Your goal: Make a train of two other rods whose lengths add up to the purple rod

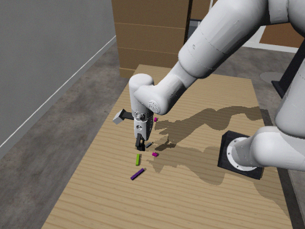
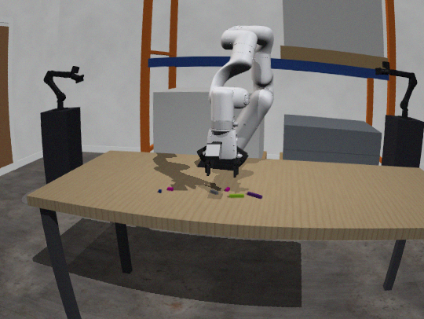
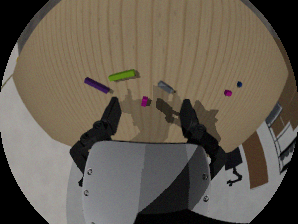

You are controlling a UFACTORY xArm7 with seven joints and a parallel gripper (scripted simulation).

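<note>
My hand is 22 cm to the left of the blue rod and 7 cm above it. From my hand the other things lie so: grey rod (1 cm behind, 3 cm to the right, 7 cm below); lime rod (2 cm ahead, 5 cm to the left, 7 cm below); purple rod (1 cm ahead, 12 cm to the left, 7 cm below).
</note>
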